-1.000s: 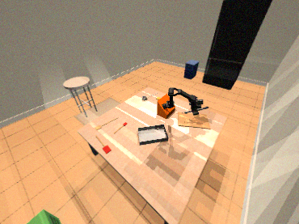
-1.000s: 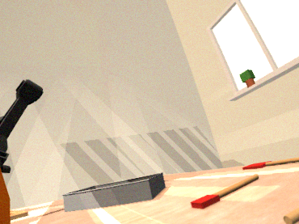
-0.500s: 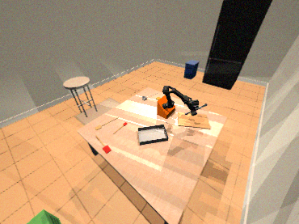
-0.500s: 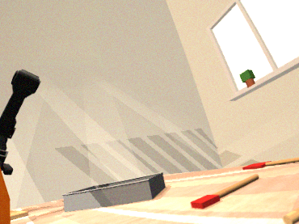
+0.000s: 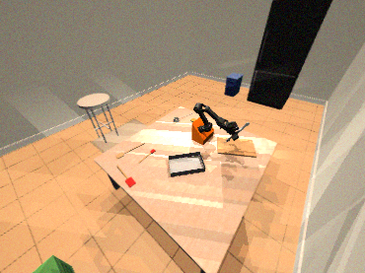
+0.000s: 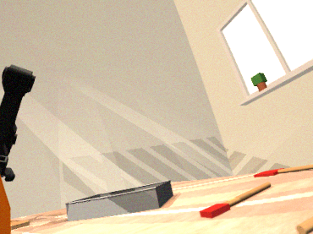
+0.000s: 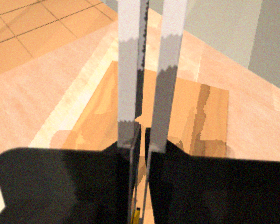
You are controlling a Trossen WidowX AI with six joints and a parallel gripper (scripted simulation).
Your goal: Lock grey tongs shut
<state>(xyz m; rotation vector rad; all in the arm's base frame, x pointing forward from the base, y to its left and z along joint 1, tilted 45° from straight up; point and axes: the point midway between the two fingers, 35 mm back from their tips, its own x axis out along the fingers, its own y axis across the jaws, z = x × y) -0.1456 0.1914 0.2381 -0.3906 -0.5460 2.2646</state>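
Now: the wooden board 130 mm below my gripper tip. From my gripper tip the other things lie so: roasting tin: 520 mm ahead, 180 mm to the right, 110 mm below.
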